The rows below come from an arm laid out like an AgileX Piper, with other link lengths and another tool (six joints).
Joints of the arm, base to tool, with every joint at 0 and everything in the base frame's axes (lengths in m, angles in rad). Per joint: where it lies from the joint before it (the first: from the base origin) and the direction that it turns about. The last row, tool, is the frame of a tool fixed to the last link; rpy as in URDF.
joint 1: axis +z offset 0 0 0.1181
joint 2: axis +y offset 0 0 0
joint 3: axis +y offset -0.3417 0 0.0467
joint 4: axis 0.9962 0 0.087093 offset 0.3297 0 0.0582
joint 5: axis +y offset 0 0 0
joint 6: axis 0.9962 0 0.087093 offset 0.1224 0 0.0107
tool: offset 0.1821 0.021 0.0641 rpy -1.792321 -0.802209 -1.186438
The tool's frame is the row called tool.
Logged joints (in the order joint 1, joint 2, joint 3, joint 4, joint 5, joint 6), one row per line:
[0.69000 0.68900 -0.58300 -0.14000 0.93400 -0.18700]
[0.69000 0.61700 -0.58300 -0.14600 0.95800 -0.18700]
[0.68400 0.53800 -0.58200 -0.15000 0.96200 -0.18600]
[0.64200 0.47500 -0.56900 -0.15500 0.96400 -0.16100]
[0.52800 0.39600 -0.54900 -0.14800 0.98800 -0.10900]
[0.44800 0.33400 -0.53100 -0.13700 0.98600 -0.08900]
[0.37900 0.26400 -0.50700 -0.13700 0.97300 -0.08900]
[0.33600 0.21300 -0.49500 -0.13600 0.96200 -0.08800]
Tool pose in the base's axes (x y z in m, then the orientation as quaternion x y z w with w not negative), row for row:
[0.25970 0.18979 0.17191 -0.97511 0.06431 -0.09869 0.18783]
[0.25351 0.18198 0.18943 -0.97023 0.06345 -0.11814 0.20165]
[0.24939 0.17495 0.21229 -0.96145 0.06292 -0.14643 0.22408]
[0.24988 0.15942 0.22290 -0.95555 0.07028 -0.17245 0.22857]
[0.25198 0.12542 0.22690 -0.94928 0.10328 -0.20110 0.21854]
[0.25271 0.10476 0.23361 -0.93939 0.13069 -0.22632 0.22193]
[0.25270 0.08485 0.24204 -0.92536 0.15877 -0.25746 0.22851]
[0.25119 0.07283 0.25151 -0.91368 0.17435 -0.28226 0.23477]
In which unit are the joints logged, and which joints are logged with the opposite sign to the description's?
The joints are logged in radians. Opposite sign: joint 6.
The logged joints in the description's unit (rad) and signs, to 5 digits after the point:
[0.69000 0.68900 -0.58300 -0.14000 0.93400 0.18700]
[0.69000 0.61700 -0.58300 -0.14600 0.95800 0.18700]
[0.68400 0.53800 -0.58200 -0.15000 0.96200 0.18600]
[0.64200 0.47500 -0.56900 -0.15500 0.96400 0.16100]
[0.52800 0.39600 -0.54900 -0.14800 0.98800 0.10900]
[0.44800 0.33400 -0.53100 -0.13700 0.98600 0.08900]
[0.37900 0.26400 -0.50700 -0.13700 0.97300 0.08900]
[0.33600 0.21300 -0.49500 -0.13600 0.96200 0.08800]

